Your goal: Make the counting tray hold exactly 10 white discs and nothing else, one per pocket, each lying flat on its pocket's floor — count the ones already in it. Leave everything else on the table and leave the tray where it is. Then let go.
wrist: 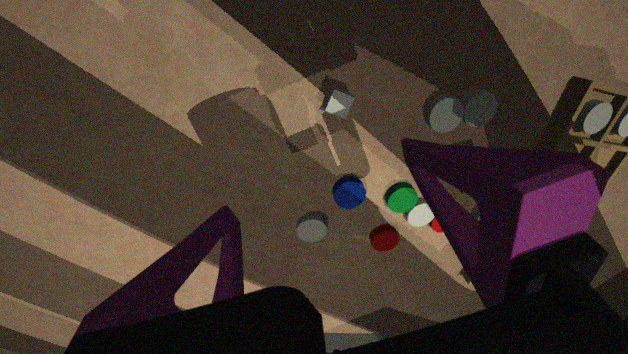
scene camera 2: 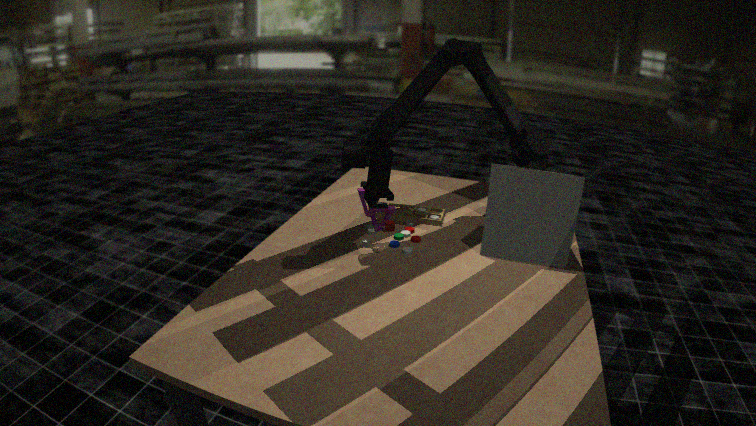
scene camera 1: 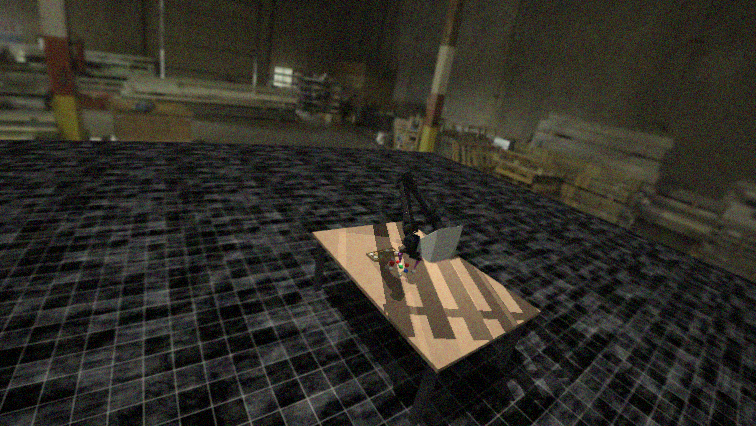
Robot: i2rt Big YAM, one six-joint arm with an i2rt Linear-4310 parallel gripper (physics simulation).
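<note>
My gripper (scene camera 1: 408,259) (scene camera 2: 379,224) (wrist: 313,183) is open and empty above the loose pieces. In the wrist view two white discs (wrist: 445,115) (wrist: 481,108) lie side by side beyond the right finger. Another white disc (wrist: 312,227) (scene camera 2: 406,250) lies apart, and one more white disc (wrist: 421,214) (scene camera 2: 405,232) lies between a green disc (wrist: 402,197) (scene camera 2: 398,236) and a red disc (wrist: 438,225) (scene camera 2: 409,229). The counting tray (scene camera 2: 442,218) holds white discs, one of them (wrist: 597,118) (scene camera 2: 435,216) near its end. Most pockets are hidden or too small to count.
A blue disc (wrist: 349,192) (scene camera 2: 394,243), a second red disc (wrist: 384,237) (scene camera 2: 415,239) and a pale cube (wrist: 339,103) (scene camera 2: 365,241) lie nearby. A red cube (scene camera 2: 389,225) is beside the fingers. A grey upright panel (scene camera 1: 441,243) (scene camera 2: 531,214) stands on the table (scene camera 1: 439,354) (scene camera 2: 238,375).
</note>
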